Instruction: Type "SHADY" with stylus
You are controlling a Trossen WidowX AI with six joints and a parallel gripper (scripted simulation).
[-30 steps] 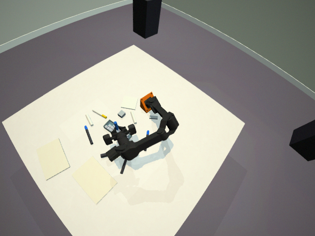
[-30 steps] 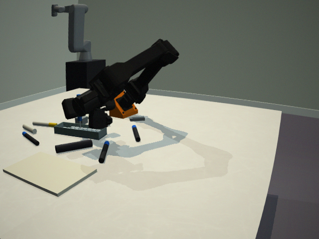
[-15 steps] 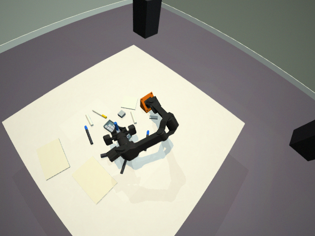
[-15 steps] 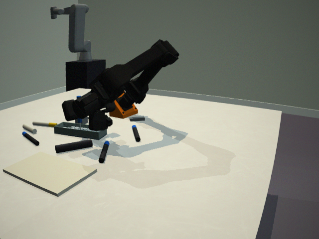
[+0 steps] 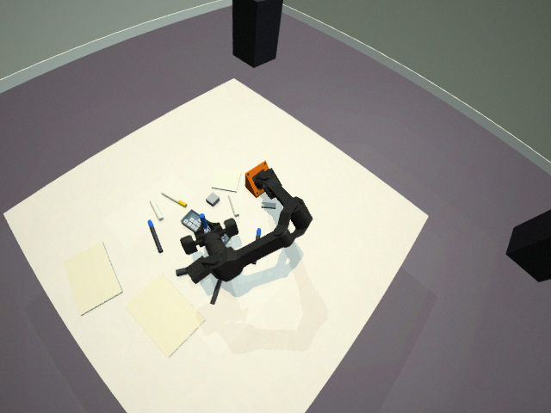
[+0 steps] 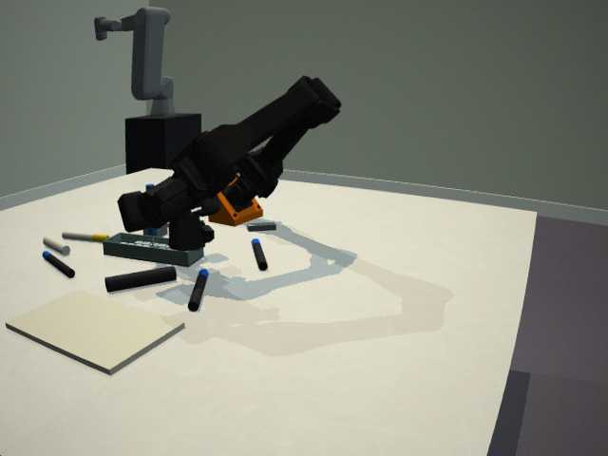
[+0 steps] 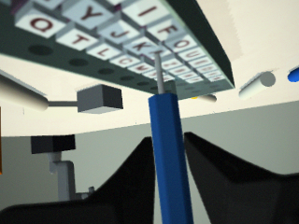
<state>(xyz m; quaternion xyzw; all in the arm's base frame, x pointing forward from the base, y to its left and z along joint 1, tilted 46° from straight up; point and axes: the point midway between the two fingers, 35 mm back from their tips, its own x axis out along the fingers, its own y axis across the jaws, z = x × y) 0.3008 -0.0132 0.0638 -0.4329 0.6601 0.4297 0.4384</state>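
Now: the grey cube 100 mm behind my gripper tip, 90 mm to the right of it and 60 mm below it. Also, from my gripper tip: black cylinder 130 mm ahead, 90 mm to the left, 60 mm below; blue stylus 10 mm below; grey stylus tip 50 mm below.
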